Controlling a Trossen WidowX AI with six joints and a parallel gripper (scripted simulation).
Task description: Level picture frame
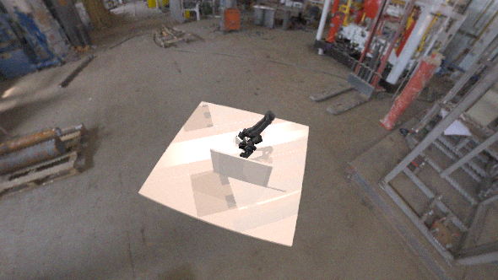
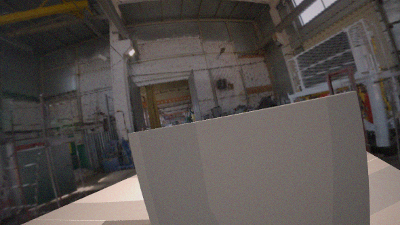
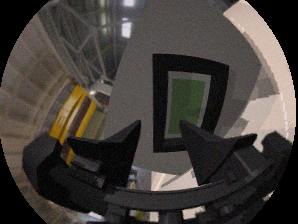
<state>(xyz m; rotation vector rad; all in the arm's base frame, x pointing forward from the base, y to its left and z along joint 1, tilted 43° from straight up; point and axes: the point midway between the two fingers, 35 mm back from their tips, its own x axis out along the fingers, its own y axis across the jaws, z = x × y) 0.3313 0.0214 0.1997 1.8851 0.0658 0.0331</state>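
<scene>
My gripper tip is now 40 mm short of the picture frame, 20 mm to the left of it and 50 mm above it. The rest, counted from my gripper tip: wall panel (50 mm ahead, 10 mm to the right, 60 mm below).
</scene>
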